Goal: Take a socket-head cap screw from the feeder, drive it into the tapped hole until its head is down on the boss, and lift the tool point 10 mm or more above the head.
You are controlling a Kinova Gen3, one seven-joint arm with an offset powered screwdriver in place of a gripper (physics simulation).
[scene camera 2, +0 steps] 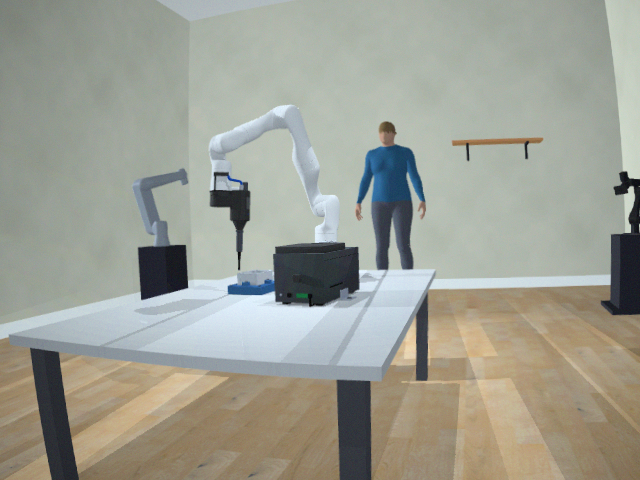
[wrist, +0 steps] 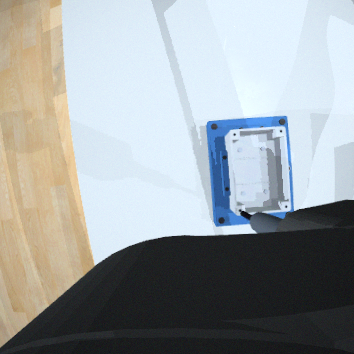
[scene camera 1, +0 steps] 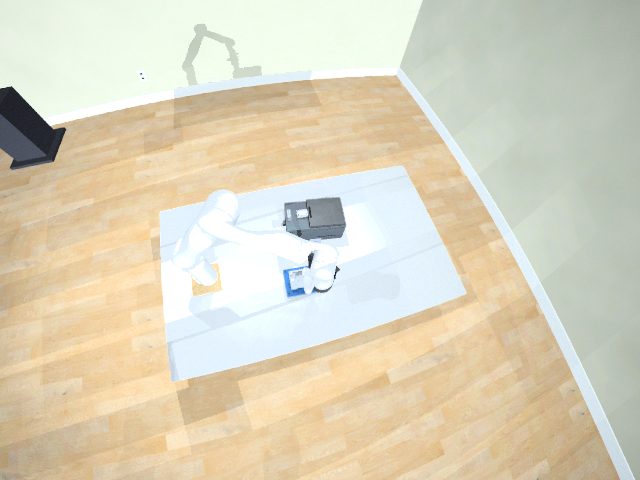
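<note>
The powered screwdriver (scene camera 2: 238, 268) (wrist: 242, 213) points straight down, its thin black bit a little above the white housing. In the wrist view its tip appears over the housing's lower-left corner boss; in scene camera 1 the arm's wrist hides the bit. The open white housing (scene camera 1: 297, 279) (scene camera 2: 254, 277) (wrist: 232, 175) has holed corner bosses and sits on a blue fixture plate (scene camera 1: 286, 285) (scene camera 2: 250, 289) (wrist: 218, 200). The dark screw feeder (scene camera 1: 326, 212) (scene camera 2: 301, 273) stands beside the fixture, apart from the tool. Whether a screw is on the bit is too small to tell.
The white table (scene camera 1: 423, 258) (scene camera 2: 206, 330) (wrist: 125, 90) bears the fixture, feeder and arm base, which stands on a tan plate (scene camera 1: 199, 290). A person (scene camera 2: 390, 175) stands behind the table. A grey arm on a dark pedestal (scene camera 2: 162, 271) stands at the left, beyond the table.
</note>
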